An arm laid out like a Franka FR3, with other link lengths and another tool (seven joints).
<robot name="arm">
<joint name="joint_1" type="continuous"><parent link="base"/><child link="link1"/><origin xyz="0 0 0.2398"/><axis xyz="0 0 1"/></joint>
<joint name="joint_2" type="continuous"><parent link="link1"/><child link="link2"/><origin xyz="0 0 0" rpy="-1.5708 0 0"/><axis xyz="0 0 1"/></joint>
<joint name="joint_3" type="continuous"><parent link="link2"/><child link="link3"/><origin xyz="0 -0.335 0" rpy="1.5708 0 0"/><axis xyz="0 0 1"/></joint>
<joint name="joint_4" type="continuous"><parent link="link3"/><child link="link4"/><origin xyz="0.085 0 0" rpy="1.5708 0 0"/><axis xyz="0 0 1"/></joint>
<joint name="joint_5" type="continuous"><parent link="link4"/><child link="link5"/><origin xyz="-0.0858 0.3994 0" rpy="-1.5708 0 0"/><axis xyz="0 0 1"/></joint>
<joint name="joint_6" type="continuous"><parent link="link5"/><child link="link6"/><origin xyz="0 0 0" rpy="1.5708 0 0"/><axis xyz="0 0 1"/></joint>
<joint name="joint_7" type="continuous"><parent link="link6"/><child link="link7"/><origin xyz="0.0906 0 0" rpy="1.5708 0 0"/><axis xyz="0 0 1"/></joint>
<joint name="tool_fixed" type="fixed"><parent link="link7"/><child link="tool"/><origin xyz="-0.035 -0.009 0.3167" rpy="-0.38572 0 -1.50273"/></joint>
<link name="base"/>
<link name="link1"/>
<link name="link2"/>
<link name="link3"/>
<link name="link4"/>
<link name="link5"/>
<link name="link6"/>
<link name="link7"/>
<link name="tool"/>
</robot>
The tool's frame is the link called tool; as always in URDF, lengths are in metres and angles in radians. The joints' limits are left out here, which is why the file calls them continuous.
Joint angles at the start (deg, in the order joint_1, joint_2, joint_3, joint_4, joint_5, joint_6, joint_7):
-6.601 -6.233 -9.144 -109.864 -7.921 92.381 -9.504
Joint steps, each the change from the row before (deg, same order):
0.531 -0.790 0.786 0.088 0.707 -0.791 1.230
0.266 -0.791 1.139 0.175 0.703 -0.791 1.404
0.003 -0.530 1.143 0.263 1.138 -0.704 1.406
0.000 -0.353 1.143 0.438 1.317 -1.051 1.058
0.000 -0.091 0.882 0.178 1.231 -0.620 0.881
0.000 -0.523 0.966 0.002 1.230 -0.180 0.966
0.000 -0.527 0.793 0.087 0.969 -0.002 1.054
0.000 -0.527 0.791 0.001 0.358 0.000 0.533
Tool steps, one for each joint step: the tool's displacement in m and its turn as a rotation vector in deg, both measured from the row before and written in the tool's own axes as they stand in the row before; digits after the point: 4 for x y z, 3 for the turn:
0.0143 -0.0002 -0.0080 -0.272 0.389 0.237
0.0149 0.0000 -0.0086 -0.344 0.278 0.293
0.0154 0.0001 -0.0070 -0.228 0.604 0.676
0.0162 -0.0014 -0.0072 0.157 0.888 0.391
0.0139 -0.0016 -0.0030 0.300 0.851 0.389
0.0145 -0.0004 -0.0047 -0.365 0.848 0.381
0.0119 0.0008 -0.0049 -0.602 0.574 0.540
0.0082 0.0000 -0.0042 -0.528 0.198 -0.159

